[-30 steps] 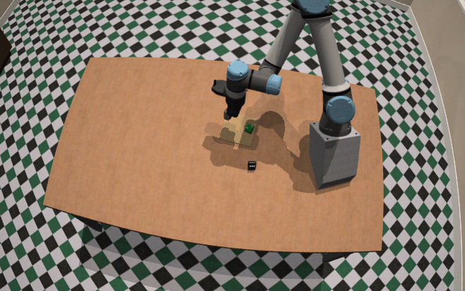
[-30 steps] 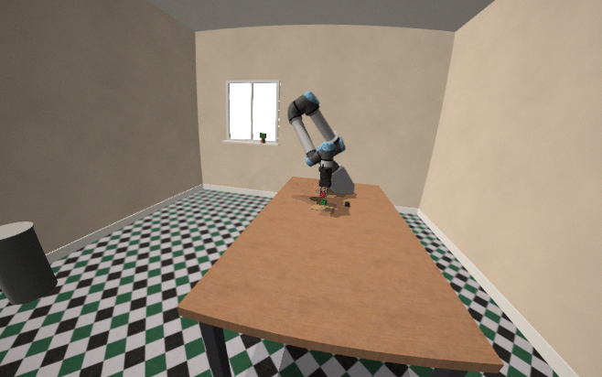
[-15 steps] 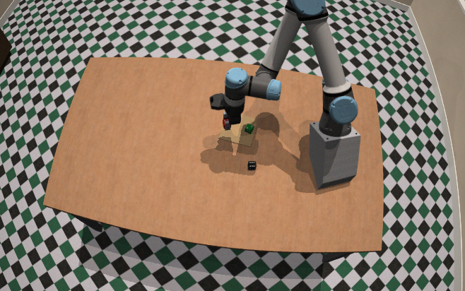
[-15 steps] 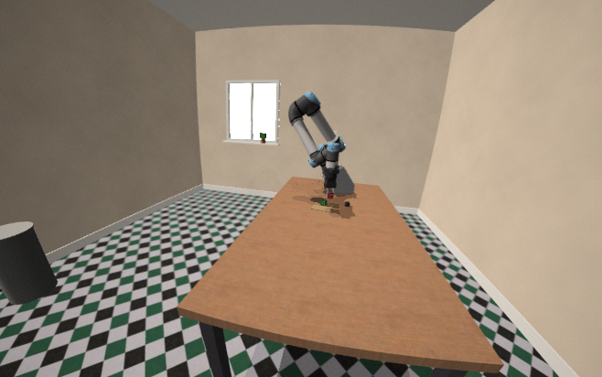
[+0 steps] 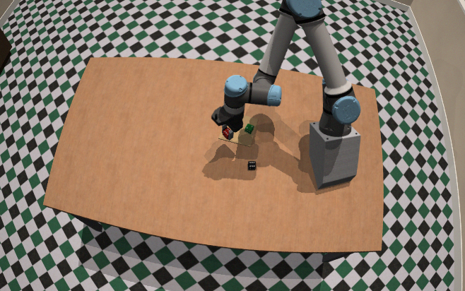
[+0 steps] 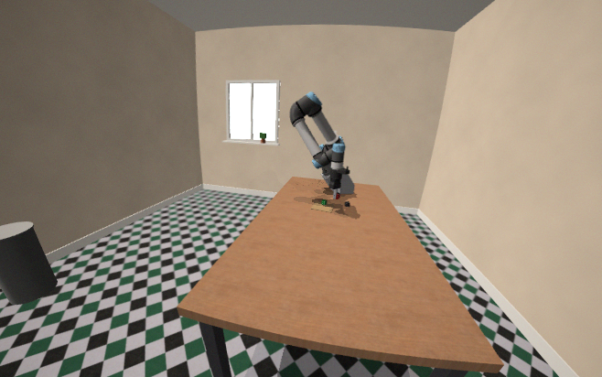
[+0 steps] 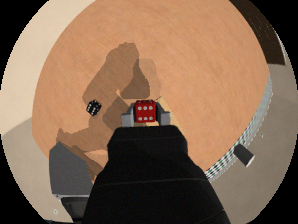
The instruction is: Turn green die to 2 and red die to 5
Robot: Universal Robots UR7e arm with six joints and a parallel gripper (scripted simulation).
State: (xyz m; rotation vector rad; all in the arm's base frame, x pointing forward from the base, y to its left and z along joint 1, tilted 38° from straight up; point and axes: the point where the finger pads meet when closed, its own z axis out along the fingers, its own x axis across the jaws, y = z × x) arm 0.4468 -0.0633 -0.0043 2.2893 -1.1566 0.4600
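The black die is 90 mm behind my hand, 110 mm to the left of it and 90 mm below it. Round my hand: green die: 100 mm behind, 60 mm to the right, 90 mm below; then tan mat: 60 mm behind, 70 mm to the right, 100 mm below; then red die: right at my hand.
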